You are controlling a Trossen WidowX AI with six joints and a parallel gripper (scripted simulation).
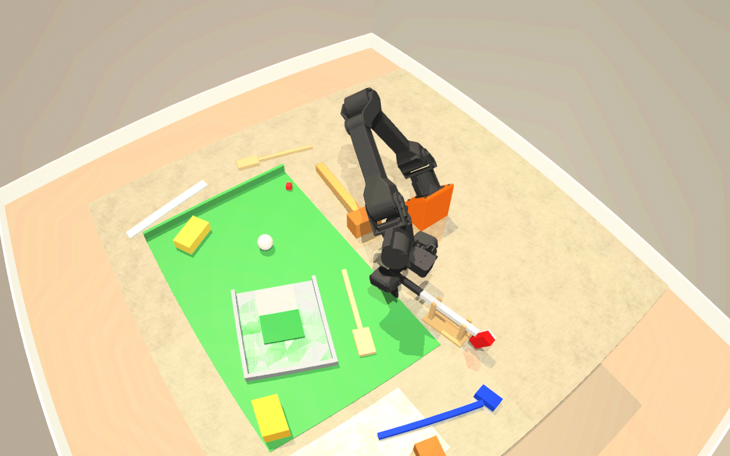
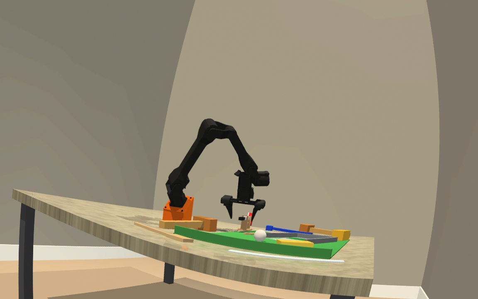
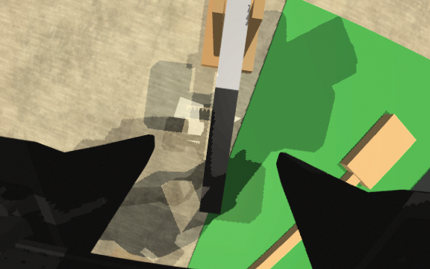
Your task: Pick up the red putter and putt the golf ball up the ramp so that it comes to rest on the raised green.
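Right now my gripper tip is 11 cm to the right of the red putter and 2 cm past it. Also, from my gripper tip: grey-framed platform (30 cm ahead, 10 cm to the right, 5 cm below); then wooden rack (13 cm to the left, 2 cm below, 2 cm behind); then white golf ball (35 cm to the right, 18 cm ahead, 3 cm below).
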